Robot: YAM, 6 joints.
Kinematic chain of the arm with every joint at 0, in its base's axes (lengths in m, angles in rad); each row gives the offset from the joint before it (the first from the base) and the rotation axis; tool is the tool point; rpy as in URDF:
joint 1: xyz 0 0 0.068 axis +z
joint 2: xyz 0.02 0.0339 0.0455 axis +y
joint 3: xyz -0.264 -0.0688 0 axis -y
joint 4: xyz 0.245 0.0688 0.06 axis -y
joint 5: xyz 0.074 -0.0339 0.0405 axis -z
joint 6: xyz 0.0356 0 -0.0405 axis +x
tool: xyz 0 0 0 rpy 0 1.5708 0
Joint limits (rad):
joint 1: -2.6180..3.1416
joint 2: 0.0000..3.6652
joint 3: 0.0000..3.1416
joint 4: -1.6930..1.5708
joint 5: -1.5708..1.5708
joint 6: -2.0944..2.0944
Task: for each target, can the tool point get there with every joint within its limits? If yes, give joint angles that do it. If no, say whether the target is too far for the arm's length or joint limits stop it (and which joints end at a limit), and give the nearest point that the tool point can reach.
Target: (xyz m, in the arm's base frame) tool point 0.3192 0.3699 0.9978
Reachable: no: too far | nearest point 0.2045 0.2370 0.6665 | short by 0.375 m
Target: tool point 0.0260 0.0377 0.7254
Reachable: yes | joints -1.6473 1.4342 2.7604 0.4920 -0.7021 -1.3763
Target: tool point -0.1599 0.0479 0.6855
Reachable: yes | joints -0.2340 0.9796 2.5364 -0.1445 -0.2707 1.1457
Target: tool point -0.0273 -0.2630 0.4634
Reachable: yes | joints -1.5450 1.2791 1.4229 -0.1129 1.2779 -1.3260
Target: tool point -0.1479 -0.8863 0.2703
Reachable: no: too far | nearest point -0.1047 -0.6274 0.2235 | short by 0.267 m
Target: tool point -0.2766 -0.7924 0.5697
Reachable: no: too far | nearest point -0.1868 -0.5351 0.4180 | short by 0.312 m
